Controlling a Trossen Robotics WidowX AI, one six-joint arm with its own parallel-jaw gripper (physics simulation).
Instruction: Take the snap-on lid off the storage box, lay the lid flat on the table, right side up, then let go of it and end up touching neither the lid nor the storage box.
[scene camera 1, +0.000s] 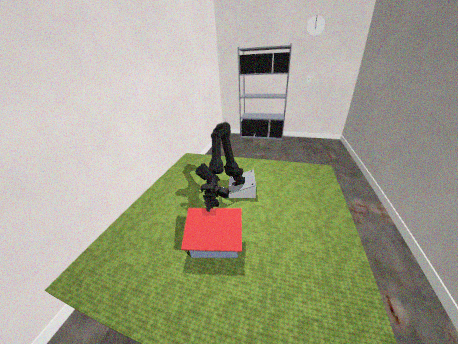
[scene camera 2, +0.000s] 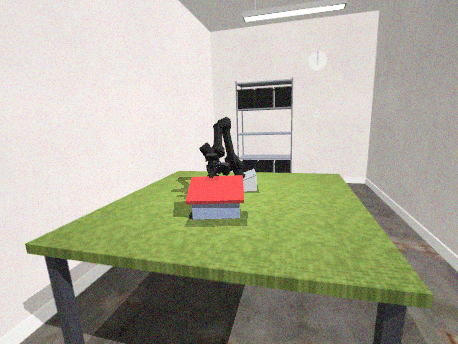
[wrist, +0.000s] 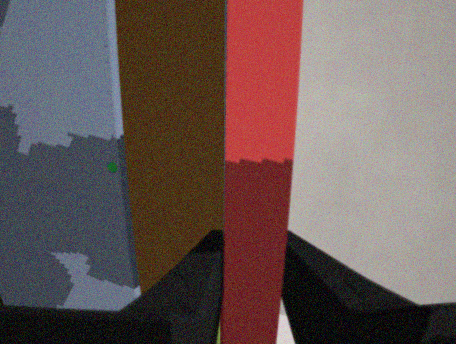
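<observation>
The red lid (scene camera 1: 214, 231) (scene camera 2: 215, 190) (wrist: 262, 90) is tilted on the blue-grey storage box (scene camera 1: 214, 254) (scene camera 2: 216, 211) (wrist: 60, 90). Its edge on the arm's side is raised, and its opposite edge is low at the box's near side in the scene views. In the wrist view a dark brown gap shows between the box's rim and the lid's edge. My gripper (scene camera 1: 210, 207) (scene camera 2: 213, 175) (wrist: 249, 241) is shut on the lid's raised edge, with one finger on each side of it. The box stands upright on the table. Contact at the lid's low edge is hard to make out.
The green table (scene camera 1: 300, 260) (scene camera 2: 310, 235) carries the box and the black arm. A light grey wedge-shaped block (scene camera 1: 243, 192) (scene camera 2: 250, 182) stands beside the arm, behind the box and to its right. A shelf unit (scene camera 1: 263, 96) (scene camera 2: 264, 133) stands at the back wall.
</observation>
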